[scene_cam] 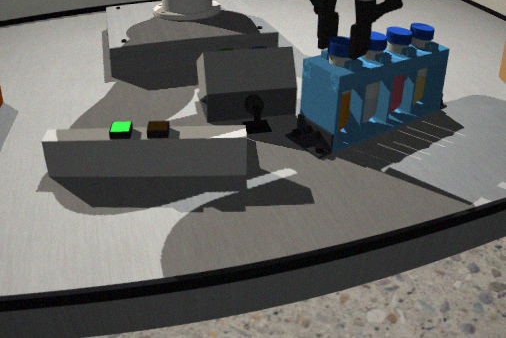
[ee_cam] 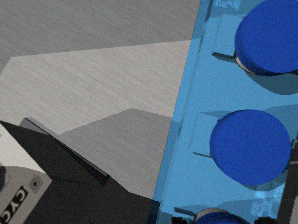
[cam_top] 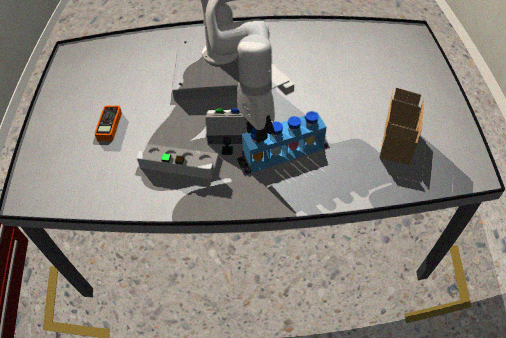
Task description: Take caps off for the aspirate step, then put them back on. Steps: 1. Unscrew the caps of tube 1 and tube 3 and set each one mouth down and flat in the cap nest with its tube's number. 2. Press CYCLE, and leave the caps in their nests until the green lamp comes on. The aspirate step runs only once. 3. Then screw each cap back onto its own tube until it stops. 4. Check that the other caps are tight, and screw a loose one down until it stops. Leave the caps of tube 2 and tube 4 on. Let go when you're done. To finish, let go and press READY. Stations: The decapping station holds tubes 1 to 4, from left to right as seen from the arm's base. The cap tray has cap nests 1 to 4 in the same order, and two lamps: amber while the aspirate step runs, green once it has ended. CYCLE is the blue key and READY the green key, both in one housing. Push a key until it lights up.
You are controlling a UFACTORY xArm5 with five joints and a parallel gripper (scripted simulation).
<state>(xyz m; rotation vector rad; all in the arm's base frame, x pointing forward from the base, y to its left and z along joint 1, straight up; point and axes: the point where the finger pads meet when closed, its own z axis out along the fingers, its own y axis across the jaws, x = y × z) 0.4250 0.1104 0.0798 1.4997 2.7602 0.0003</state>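
My hand is 13 cm past the green key, 10 cm to the left of it and 6 cm above it. Round my hand: blue key 13 cm behind, 6 cm to the right, 6 cm below; then grey key housing 11 cm behind, 8 cm to the right, 8 cm below; then blue cap 10 cm to the left, 3 cm behind, 1 cm below.
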